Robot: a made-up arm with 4 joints. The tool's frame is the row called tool. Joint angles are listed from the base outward. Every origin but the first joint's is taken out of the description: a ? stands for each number. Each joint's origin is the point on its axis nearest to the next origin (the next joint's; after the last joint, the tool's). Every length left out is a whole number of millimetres.
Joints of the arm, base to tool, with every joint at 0 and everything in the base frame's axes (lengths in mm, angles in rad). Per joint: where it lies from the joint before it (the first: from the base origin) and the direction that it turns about. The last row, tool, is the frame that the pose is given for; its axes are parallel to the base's.
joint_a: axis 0 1 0 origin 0 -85 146
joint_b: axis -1 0 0 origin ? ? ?
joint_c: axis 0 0 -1 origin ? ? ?
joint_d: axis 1 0 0 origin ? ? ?
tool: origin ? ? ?
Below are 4 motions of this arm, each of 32 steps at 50 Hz.
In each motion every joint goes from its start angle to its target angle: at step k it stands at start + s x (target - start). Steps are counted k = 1, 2, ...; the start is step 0. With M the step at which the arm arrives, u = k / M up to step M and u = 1 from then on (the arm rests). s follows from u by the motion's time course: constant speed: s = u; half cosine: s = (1 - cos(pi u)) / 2; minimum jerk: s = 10 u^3 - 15 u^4 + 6 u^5.
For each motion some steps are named. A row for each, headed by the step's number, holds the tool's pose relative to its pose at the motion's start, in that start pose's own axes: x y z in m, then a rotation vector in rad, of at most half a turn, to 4 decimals.
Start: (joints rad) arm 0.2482 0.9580 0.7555 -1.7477
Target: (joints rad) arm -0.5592 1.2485 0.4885 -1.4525
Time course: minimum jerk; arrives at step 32
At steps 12, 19, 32:
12: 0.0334 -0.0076 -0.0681 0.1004 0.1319 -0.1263
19: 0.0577 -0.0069 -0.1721 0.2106 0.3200 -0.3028
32: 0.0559 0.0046 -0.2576 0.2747 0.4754 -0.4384

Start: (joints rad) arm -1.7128 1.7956 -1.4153 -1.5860
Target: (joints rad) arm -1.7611 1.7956 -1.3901 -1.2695
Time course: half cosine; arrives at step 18
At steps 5, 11, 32:
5: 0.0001 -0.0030 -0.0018 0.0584 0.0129 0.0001
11: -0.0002 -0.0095 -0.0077 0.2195 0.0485 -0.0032
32: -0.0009 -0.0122 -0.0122 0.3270 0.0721 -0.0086

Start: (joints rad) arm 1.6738 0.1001 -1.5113 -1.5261
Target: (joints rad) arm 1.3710 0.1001 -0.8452 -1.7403
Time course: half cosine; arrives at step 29
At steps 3, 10, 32:
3: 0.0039 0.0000 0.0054 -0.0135 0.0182 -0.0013
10: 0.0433 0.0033 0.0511 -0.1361 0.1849 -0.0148
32: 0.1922 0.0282 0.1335 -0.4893 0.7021 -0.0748

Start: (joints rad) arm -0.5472 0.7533 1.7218 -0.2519
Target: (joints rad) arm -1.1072 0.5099 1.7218 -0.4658
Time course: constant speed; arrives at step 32
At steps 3, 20, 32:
3: 0.0136 -0.0059 0.0221 0.0148 0.0366 -0.0269
20: 0.0956 -0.0665 0.1374 0.1145 0.2487 -0.1487
32: 0.1542 -0.1362 0.2032 0.2019 0.3974 -0.2030

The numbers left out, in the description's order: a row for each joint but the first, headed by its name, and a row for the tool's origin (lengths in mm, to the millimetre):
joint_b: 308 0 278
joint_c: 0 46 -181
joint_d: -183 178 0
tool: 0 -103 57

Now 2 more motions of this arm.
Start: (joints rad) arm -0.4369 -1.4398 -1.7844 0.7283
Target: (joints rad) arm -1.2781 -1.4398 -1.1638 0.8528
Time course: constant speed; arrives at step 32
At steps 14, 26, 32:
14: 0.1099 0.0690 -0.0566 0.0068 0.0668 0.0654
26: 0.1697 0.1443 -0.1283 0.0133 0.1196 0.1260
32: 0.1855 0.1846 -0.1698 0.0176 0.1448 0.1578

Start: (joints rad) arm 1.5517 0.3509 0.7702 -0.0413
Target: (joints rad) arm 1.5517 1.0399 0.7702 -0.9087
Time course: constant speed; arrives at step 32
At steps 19, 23, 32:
19: 0.0366 0.0077 -0.0551 -0.8051 -0.2788 -0.0859
23: 0.0465 0.0097 -0.0712 -0.9725 -0.3350 -0.1234
32: 0.0744 0.0102 -0.1129 -1.3440 -0.4566 -0.2348

